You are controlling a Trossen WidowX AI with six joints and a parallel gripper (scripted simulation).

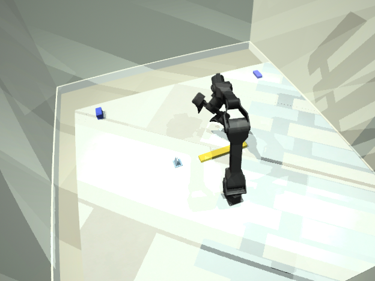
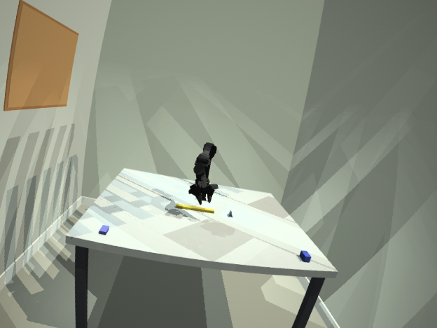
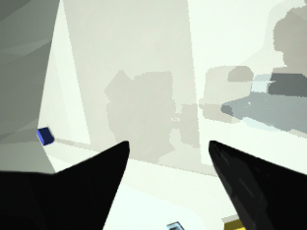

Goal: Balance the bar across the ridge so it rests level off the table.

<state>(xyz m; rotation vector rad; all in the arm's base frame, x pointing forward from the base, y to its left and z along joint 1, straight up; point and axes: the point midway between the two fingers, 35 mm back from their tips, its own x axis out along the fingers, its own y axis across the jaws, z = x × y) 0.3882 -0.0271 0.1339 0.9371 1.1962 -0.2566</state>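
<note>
My gripper tip is now 16 cm past the bar, 3 cm to the left of it and 10 cm above it.
</note>
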